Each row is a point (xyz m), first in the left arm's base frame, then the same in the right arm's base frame.
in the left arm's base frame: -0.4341 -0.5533 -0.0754
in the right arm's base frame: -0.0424 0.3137 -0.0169
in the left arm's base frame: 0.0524 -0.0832 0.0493
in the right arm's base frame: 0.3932 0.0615 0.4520
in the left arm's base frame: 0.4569 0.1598 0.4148
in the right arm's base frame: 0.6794 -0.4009 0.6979
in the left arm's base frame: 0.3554 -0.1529 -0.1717
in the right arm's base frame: 0.7458 0.1863 0.3773
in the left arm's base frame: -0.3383 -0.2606 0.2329
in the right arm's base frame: -0.0354 -0.0055 0.2797
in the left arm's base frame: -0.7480 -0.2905 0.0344
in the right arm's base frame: -0.3720 0.3010 0.2493
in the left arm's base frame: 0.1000 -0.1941 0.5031
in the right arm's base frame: 0.3087 -0.3884 0.3475
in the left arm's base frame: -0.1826 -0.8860 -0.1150
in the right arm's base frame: 0.2067 0.2760 -0.3517
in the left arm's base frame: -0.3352 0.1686 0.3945
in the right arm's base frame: -0.0741 -0.1560 0.7111
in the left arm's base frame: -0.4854 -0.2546 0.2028
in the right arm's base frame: -0.1678 0.0653 0.2861
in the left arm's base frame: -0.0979 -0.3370 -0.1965
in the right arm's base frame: 0.3165 0.3368 0.1956
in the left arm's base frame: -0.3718 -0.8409 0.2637
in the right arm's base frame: -0.0820 -0.0326 -0.2999
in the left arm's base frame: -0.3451 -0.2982 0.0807
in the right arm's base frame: 0.0010 0.1419 0.2399
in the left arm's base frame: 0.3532 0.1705 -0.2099
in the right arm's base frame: 0.7577 0.2275 0.7001
